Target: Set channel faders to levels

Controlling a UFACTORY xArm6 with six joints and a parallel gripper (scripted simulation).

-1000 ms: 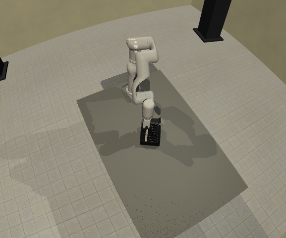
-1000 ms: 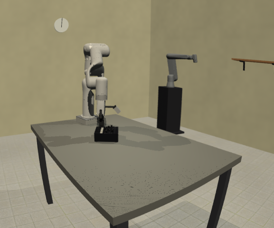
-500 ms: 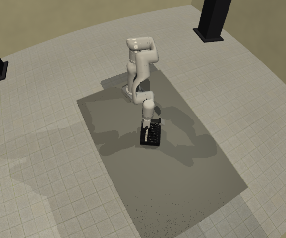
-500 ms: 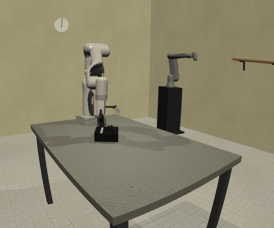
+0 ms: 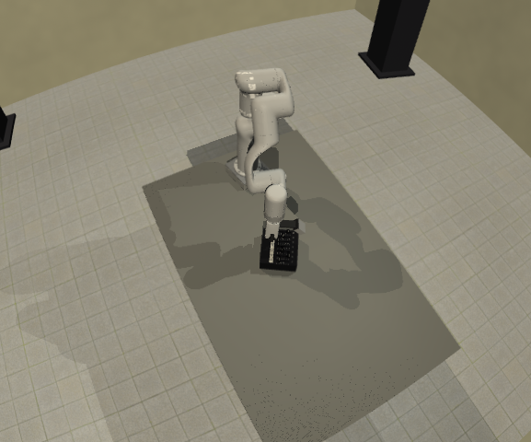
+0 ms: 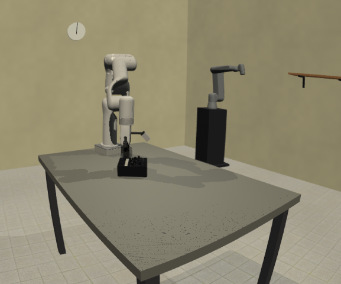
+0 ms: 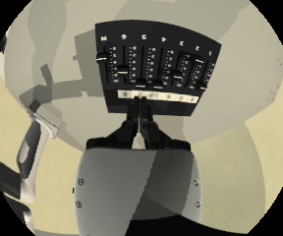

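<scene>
Right now my hand is 80 mm to the right of the master fader cap, 30 mm above it and 20 mm past it.
</scene>
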